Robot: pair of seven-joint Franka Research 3 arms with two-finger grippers.
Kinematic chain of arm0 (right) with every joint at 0, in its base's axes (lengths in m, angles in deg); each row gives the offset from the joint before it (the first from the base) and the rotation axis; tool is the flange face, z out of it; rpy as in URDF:
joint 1: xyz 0 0 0.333 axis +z
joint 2: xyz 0 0 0 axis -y
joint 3: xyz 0 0 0.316 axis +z
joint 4: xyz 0.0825 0 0 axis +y
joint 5: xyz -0.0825 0 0.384 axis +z
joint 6: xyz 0 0 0 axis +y
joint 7: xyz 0.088 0 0 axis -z
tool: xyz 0 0 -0.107 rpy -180 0 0
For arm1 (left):
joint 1: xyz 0 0 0.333 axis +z
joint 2: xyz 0 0 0 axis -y
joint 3: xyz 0 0 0.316 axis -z
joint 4: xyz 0.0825 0 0 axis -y
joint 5: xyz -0.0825 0 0.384 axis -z
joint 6: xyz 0 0 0 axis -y
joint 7: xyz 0.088 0 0 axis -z
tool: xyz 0 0 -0.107 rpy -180 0 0
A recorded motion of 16 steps. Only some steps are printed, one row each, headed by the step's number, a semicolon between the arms.
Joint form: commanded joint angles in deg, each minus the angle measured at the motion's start. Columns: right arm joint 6, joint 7, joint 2, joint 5, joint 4, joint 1, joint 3; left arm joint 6, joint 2, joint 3, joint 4, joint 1, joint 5, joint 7.
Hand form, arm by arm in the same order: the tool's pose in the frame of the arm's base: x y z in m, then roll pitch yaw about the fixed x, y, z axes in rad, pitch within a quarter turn. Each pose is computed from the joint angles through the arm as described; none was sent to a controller.
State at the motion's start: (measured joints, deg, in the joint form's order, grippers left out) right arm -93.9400 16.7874 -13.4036 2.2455 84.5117 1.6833 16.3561; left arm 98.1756 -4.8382 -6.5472 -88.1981 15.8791 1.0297 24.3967
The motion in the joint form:
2: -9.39 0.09 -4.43 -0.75 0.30 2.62 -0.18; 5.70 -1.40 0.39 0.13 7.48 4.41 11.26
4: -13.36 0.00 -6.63 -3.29 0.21 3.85 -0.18; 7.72 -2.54 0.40 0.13 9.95 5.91 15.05
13: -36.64 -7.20 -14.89 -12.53 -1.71 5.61 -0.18; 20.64 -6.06 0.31 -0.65 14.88 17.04 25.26
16: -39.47 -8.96 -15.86 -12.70 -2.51 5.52 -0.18; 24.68 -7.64 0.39 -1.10 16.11 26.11 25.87
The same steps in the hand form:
2: 0.6211 0.2095 0.5062 -3.0288 0.0103 0.0438; 0.5363 0.2906 0.6014 -3.1117 -0.1843 -0.0965
4: 0.6311 0.2220 0.4883 -3.0503 -0.0325 0.0703; 0.5317 0.3159 0.5931 -3.1085 -0.2087 -0.1135
13: 0.6835 0.2494 0.4503 -3.1171 -0.3607 0.2737; 0.5336 0.3743 0.5745 -3.0877 -0.4302 -0.1321
16: 0.6907 0.2499 0.4513 -3.1204 -0.4076 0.3027; 0.5374 0.3888 0.5628 3.1000 -0.5520 -0.0214

